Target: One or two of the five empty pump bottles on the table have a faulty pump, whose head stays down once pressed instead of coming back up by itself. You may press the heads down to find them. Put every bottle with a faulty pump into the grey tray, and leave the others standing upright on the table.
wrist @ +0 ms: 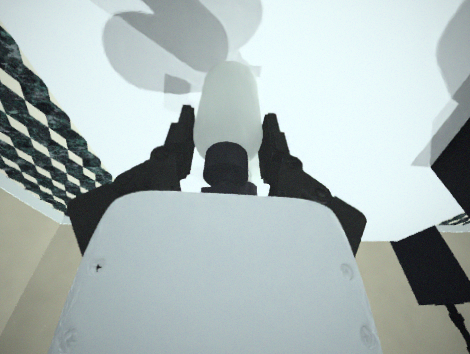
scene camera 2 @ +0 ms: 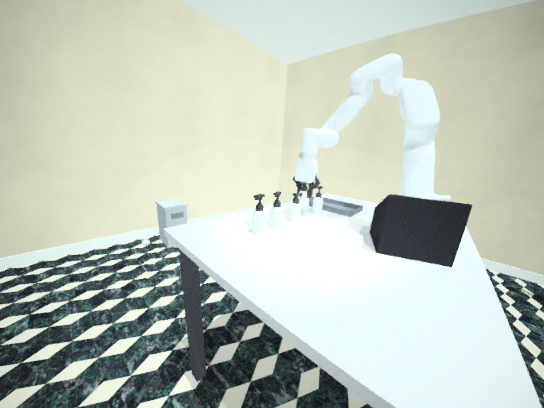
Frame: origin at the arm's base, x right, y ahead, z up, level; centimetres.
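Where they show: gripper, between the fingertips: (wrist: 228, 125) (scene camera 2: 304, 196); arm's base, origin of its link: (scene camera 2: 415, 206).
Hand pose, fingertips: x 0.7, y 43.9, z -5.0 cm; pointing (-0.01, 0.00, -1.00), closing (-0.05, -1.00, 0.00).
Each offset is from my fingertips to the top centre of the thing. Level surfaces: height alone.
My gripper (scene camera 2: 304, 197) (wrist: 228, 125) is shut on a pale, translucent pump bottle @[dz +7.0, dx -0.3, dy +0.0 cm] (scene camera 2: 304, 204) (wrist: 227, 97) with a black collar. The bottle is upright between the black fingers and appears slightly raised off the table; its pump head is mostly hidden by the gripper body in the wrist view. Three more bottles @[dz +4.4, dx -30.9, dy -1.4 cm] (scene camera 2: 258, 222) @[dz +4.4, dx -21.8, dy -1.7 cm] (scene camera 2: 276, 217) @[dz +2.9, dx -10.1, dy -2.4 cm] (scene camera 2: 294, 212) stand upright to the left of it in the scene view, and another bottle @[dz +4.4, dx +11.3, dy -1.7 cm] (scene camera 2: 318, 205) stands to its right. All have black pump heads. The grey tray @[dz -6.6, dx +28.7, dy -2.2 cm] (scene camera 2: 342, 210) lies at the back, right of the bottles.
A large black box-shaped object (scene camera 2: 422, 230) stands on the white table @[dz -9.6 cm] (scene camera 2: 320, 290), to the right and nearer the scene camera. A grey box (scene camera 2: 171, 216) with a dark slot is beyond the table's left corner. The robot's base column stands behind the black object.
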